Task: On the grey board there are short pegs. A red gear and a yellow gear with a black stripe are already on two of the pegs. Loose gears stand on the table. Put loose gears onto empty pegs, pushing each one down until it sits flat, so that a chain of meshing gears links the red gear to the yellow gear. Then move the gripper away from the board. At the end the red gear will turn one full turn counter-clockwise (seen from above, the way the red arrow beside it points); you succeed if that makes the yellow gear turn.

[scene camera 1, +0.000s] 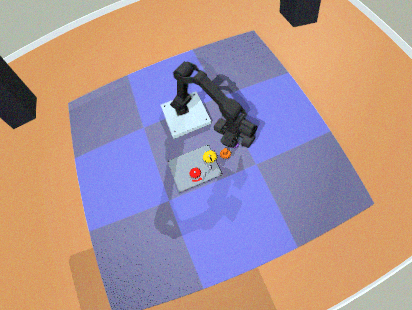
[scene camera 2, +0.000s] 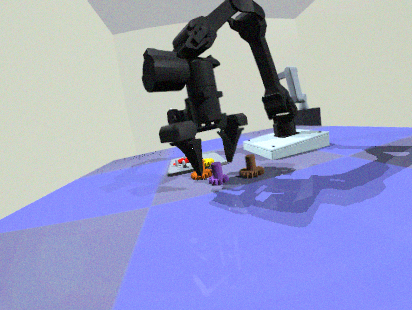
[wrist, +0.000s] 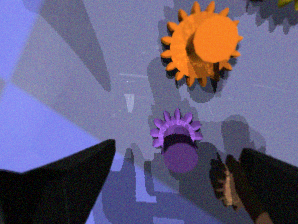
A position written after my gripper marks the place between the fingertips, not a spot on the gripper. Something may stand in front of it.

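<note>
My gripper (scene camera 2: 216,168) is open, and it holds nothing. The wrist view lets me see the gripper (wrist: 176,149) as well, and there is also an orange gear (wrist: 201,45).
</note>
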